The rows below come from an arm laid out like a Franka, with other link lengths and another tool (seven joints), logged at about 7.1 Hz.
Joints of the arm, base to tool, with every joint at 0 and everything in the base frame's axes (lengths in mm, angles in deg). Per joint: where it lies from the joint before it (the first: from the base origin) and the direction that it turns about. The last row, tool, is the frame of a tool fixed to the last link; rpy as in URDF.
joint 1: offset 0 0 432.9 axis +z
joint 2: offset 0 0 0 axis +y
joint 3: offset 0 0 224.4 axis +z
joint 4: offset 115.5 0 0 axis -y
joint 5: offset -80 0 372.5 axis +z
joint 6: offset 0 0 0 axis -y
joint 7: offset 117.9 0 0 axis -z
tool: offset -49 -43 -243.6 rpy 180 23.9 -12.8
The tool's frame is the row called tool.
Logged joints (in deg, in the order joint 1, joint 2, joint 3, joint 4, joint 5, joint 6, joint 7), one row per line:
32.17 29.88 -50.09 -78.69 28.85 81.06 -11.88
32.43 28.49 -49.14 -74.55 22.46 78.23 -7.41
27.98 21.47 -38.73 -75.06 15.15 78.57 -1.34
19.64 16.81 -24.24 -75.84 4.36 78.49 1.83
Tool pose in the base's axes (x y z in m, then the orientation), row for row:
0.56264 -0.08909 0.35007 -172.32 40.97 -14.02
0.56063 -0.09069 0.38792 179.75 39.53 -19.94
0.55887 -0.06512 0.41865 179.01 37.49 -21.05
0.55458 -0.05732 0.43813 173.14 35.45 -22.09
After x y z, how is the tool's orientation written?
As angles about the fixed x, y, z axes (roll, pitch, yaw), in degrees.
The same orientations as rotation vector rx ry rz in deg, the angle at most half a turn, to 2 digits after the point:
-156.19 23.19 57.24
-161.11 28.19 57.95
-162.47 29.69 55.37
-168.36 29.53 55.57

